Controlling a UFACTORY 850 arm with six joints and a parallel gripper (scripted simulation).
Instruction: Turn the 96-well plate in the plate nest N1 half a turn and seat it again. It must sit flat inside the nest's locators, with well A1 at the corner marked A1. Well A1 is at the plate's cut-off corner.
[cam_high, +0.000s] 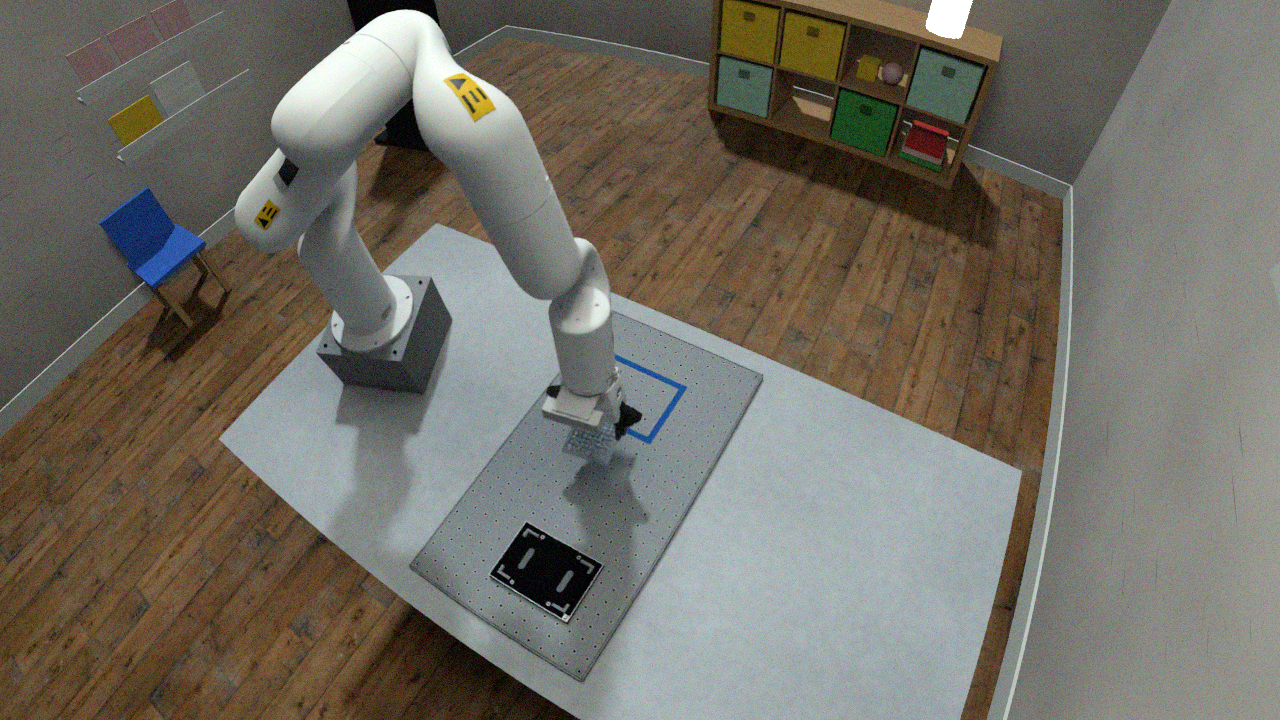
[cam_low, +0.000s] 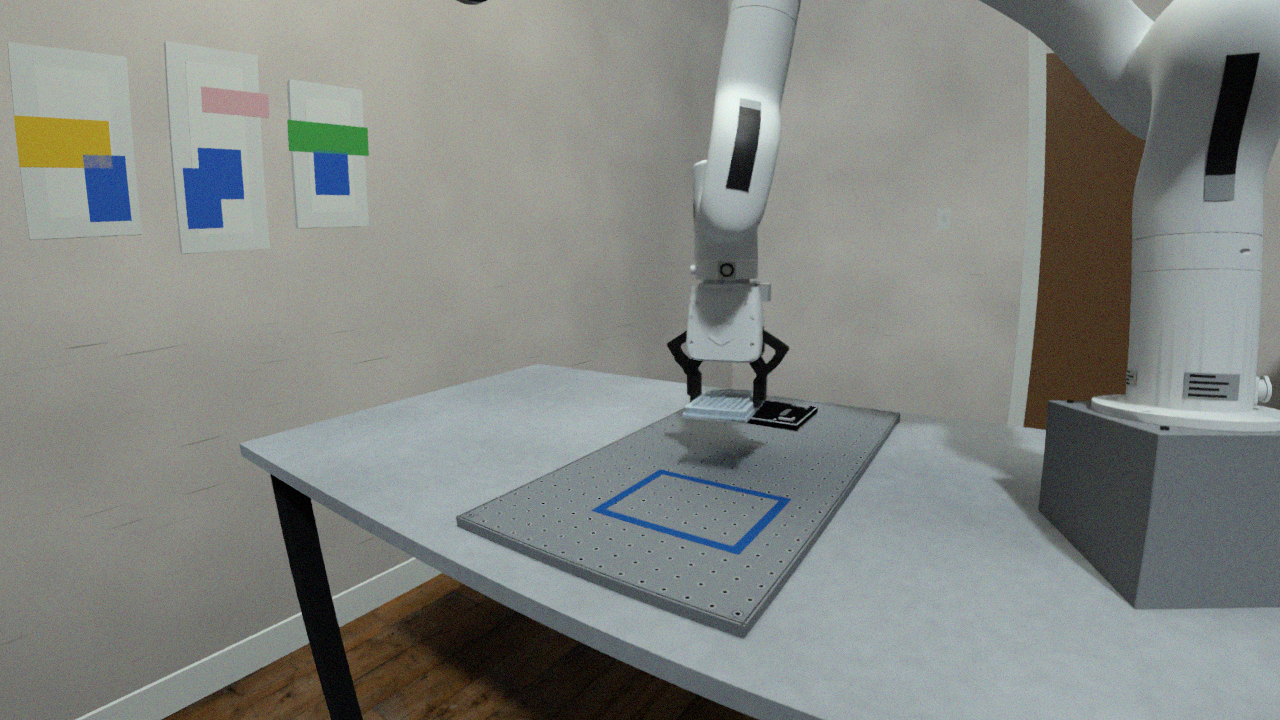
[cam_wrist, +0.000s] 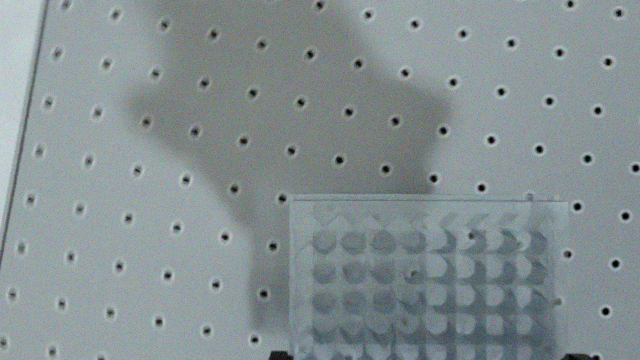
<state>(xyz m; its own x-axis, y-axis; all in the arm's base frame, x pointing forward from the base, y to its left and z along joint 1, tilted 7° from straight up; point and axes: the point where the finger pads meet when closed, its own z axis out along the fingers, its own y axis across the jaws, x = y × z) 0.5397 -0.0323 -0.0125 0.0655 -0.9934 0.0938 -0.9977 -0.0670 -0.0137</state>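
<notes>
The black plate nest N1 lies 20 mm ahead of my hand, 250 mm to the right of it and 100 mm below it. From my hand the other things lie so: 96-well plate 10 mm below.
</notes>
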